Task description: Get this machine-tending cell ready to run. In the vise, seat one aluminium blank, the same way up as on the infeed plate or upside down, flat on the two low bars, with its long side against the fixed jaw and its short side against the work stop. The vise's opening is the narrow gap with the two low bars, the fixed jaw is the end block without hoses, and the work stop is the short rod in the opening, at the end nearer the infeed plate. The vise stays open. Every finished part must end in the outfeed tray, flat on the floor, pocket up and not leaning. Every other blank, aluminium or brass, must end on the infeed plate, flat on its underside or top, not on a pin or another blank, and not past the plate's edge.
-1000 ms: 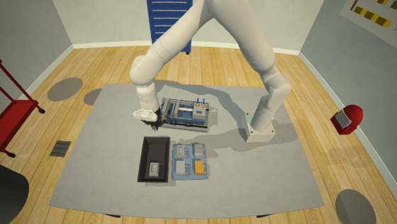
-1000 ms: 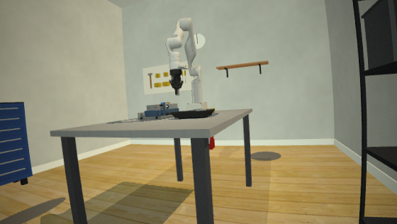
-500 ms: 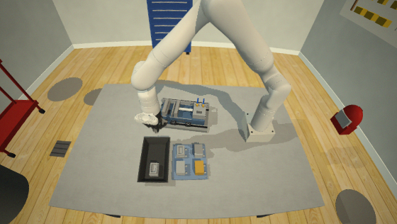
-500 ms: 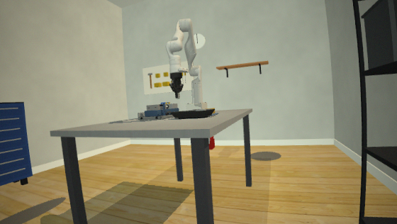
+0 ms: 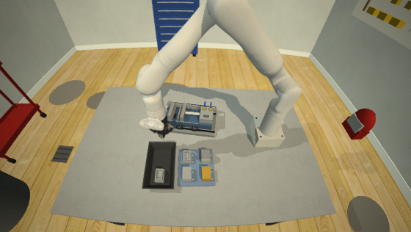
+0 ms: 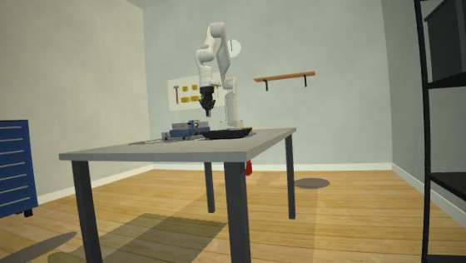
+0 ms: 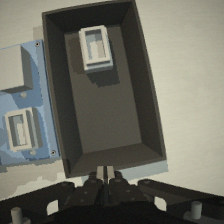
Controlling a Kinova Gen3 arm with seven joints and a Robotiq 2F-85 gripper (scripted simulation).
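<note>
My gripper is now 190 mm past the brass blank, 160 mm to the right of it and 110 mm above it. The rest, counted from my hand: hose block 230 mm behind, 150 mm to the right, 60 mm below; vise 140 mm behind, 170 mm to the right, 90 mm below.
</note>
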